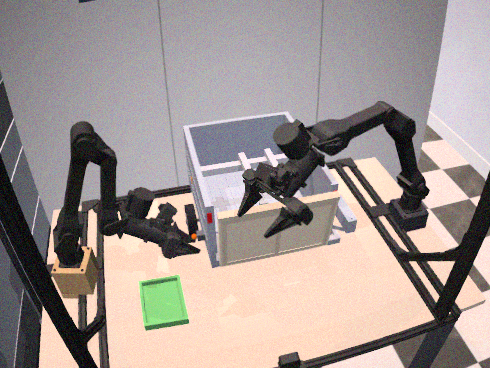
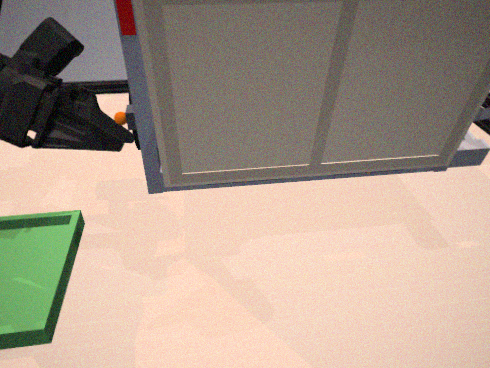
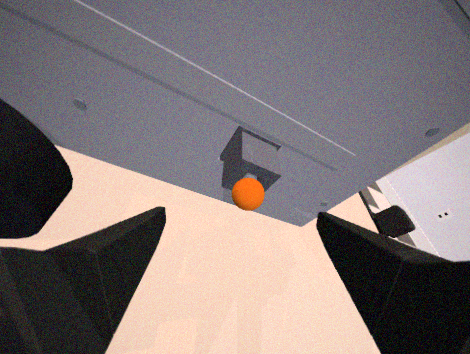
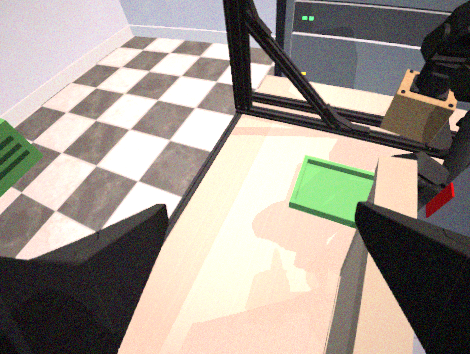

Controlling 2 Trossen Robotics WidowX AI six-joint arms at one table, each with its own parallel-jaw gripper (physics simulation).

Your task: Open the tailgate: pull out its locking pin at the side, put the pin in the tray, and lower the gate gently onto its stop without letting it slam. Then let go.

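Seen in the pictures: left gripper, fingertip midpoint: (image 1: 197, 246) (image 2: 129, 143) (image 3: 242, 216); right gripper, fingertip midpoint: (image 1: 251, 226) (image 4: 260, 211); left arm's base at its link origin: (image 1: 71, 259) (image 4: 429, 87); right arm's base at its link origin: (image 1: 409, 206).
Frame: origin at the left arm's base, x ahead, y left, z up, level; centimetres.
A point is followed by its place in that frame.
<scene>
The beige tailgate (image 1: 300, 237) @(x 61.0, y 0.8, z 4.6 cm) (image 2: 250, 90) @(x 48.6, y -2.3, z 8.6 cm) stands upright and closed on the grey truck bed. The locking pin's orange knob (image 1: 193, 236) @(x 33.6, y 6.6, z 1.3 cm) (image 2: 120, 118) @(x 34.0, y 6.4, z 1.1 cm) (image 3: 248, 194) @(x 33.3, y 7.2, z 1.3 cm) sits at the bracket on the bed's left side, its shank running into the bracket. My left gripper (image 1: 195, 244) @(x 34.6, y 6.0, z -1.8 cm) (image 3: 242, 216) @(x 34.6, y 6.0, z -1.8 cm) is open and empty, its fingers spread just short of the knob. My right gripper (image 1: 254, 225) @(x 48.1, y -9.1, z 18.4 cm) (image 4: 260, 211) @(x 48.1, y -9.1, z 18.4 cm) is open at the gate's top edge, one finger in front of the gate; whether the other is inside cannot be told. The green tray (image 1: 162, 302) @(x 24.5, y -6.7, z -10.1 cm) (image 2: 25, 280) @(x 26.7, y -7.3, z -10.1 cm) (image 4: 330, 192) @(x 25.4, y -7.9, z -10.1 cm) is empty.
The grey truck bed (image 1: 196, 175) @(x 35.6, y 12.3, z 16.9 cm) (image 3: 150, 125) @(x 35.5, y 12.6, z 0.0 cm) with white cross bars is behind the gate. A red lamp (image 1: 210, 217) @(x 39.1, y -0.4, z 13.8 cm) (image 2: 126, 17) @(x 38.9, y -0.4, z 13.4 cm) (image 4: 440, 200) @(x 39.1, y -0.4, z 13.9 cm) marks its left corner post. A wooden block (image 1: 75, 277) @(x 1.8, y -5.0, z -1.8 cm) (image 4: 417, 117) @(x 5.0, y 0.3, z -3.6 cm) carries the left arm. Black frame rails border the table.
</scene>
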